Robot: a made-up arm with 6 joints.
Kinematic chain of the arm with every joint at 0, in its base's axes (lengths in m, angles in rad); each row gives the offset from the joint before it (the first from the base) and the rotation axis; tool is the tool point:
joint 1: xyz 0 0 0.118 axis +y
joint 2: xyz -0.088 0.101 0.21 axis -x
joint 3: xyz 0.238 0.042 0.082 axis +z
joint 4: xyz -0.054 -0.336 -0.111 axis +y
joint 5: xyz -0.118 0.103 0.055 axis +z
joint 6: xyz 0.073 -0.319 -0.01 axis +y
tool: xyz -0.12 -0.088 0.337
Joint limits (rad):
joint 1: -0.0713..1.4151
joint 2: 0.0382..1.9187
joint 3: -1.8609..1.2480
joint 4: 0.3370..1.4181
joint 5: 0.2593..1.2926
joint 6: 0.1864..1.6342
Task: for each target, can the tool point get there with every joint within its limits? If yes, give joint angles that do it. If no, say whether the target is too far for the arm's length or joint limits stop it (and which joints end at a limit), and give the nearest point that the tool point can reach.
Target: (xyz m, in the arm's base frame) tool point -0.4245 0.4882 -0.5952
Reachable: no: joint limits stop it (at a limit: joint 1, joint 2, joint 3, joint 4) | nearest point -0.1155 0.2904 -0.4277 | short by 0.403 m
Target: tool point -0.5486 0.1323 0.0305
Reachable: no: joint limits stop it (at a limit: joint 2, joint 3, joint 4, joint 5) | nearest point -0.4282 0.1156 0.0497 | short by 0.123 m
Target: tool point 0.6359 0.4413 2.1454
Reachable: no: too far | nearest point 0.3241 0.2222 0.9826 | short by 1.224 m
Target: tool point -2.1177 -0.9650 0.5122
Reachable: no: too far | nearest point -0.4997 -0.1706 0.3782 | short by 1.807 m
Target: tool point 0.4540 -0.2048 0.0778
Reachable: yes | joints 0.3680 0.2139 -0.6020 0.9115 1.1558 1.1093
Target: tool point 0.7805 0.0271 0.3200
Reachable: yes | joints 0.5663 1.7221 -0.0615 0.9987 0.6868 0.9051
